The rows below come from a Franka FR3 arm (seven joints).
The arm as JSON. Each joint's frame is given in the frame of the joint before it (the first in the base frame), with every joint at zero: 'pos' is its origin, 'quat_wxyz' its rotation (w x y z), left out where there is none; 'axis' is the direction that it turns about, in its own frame. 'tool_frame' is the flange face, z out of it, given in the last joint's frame.
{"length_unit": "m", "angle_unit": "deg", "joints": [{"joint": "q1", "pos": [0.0, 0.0, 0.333], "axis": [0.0, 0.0, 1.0]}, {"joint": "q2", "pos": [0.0, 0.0, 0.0], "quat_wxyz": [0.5, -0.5, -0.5, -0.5], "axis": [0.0, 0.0, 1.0]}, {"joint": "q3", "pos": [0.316, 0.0, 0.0], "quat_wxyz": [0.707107, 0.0, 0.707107, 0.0], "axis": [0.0, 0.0, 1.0]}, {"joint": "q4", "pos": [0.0, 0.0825, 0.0], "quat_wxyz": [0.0, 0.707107, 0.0, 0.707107], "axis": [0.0, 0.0, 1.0]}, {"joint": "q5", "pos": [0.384, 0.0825, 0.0], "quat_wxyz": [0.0, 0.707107, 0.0, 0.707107], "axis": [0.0, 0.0, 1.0]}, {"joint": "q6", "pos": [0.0, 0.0, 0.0], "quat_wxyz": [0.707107, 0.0, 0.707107, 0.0], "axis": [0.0, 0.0, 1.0]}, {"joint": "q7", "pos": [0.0, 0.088, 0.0], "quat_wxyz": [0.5, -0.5, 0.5, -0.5], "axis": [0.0, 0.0, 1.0]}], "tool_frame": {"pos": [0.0, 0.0, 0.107], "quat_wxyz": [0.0, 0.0, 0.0, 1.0]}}
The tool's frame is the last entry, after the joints.
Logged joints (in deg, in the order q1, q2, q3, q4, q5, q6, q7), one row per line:
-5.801 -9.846 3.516 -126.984 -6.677 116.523 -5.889
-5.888 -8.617 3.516 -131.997 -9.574 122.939 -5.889
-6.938 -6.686 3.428 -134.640 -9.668 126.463 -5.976
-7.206 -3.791 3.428 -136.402 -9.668 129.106 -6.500
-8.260 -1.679 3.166 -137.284 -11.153 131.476 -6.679
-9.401 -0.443 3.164 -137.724 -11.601 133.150 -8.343
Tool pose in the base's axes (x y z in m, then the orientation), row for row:
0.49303 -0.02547 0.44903 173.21 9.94 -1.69
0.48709 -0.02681 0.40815 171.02 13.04 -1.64
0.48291 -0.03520 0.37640 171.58 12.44 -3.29
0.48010 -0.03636 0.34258 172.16 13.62 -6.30
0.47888 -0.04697 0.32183 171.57 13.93 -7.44
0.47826 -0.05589 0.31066 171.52 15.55 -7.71
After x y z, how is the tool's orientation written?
As a rotation vector, in degrees.
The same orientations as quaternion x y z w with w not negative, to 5 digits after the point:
0.99671 0.05720 -0.00972 0.05666
0.99433 0.07582 -0.00954 0.07390
0.99481 0.07213 -0.01908 0.06922
0.99426 0.07866 -0.03638 0.06268
0.99354 0.08067 -0.04308 0.06719
0.99273 0.09000 -0.04462 0.06631

